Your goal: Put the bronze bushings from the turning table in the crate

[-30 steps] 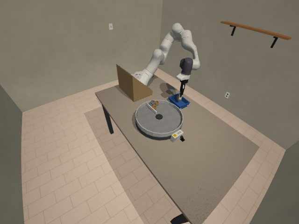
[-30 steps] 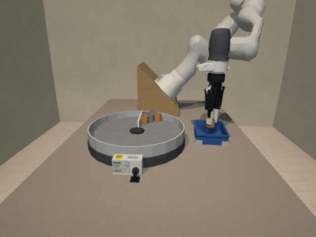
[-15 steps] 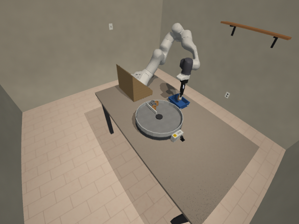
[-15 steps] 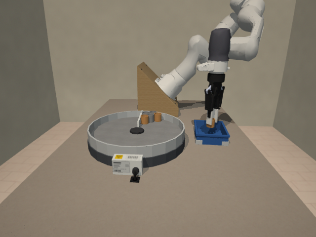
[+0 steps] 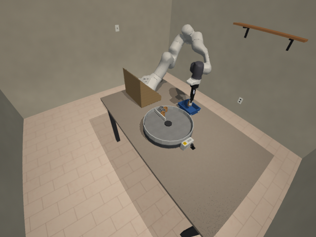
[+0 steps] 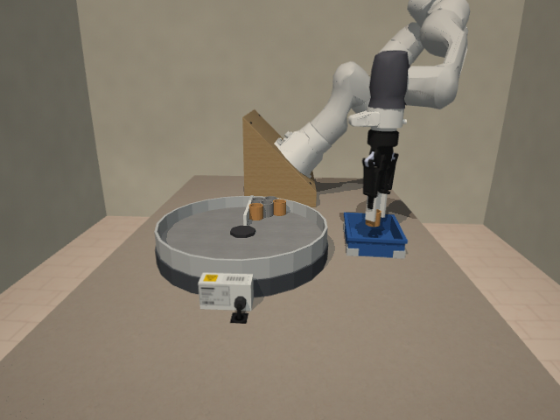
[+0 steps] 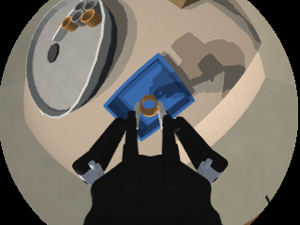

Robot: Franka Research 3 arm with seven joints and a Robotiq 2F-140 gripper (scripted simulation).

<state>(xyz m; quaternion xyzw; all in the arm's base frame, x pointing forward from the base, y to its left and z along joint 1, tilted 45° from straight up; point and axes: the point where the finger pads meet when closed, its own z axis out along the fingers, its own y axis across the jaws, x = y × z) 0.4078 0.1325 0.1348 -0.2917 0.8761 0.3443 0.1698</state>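
Right now my hand is 80 mm above the blue crate. Also, from my hand: grey turning table 350 mm to the right, 50 mm below, 40 mm ahead.
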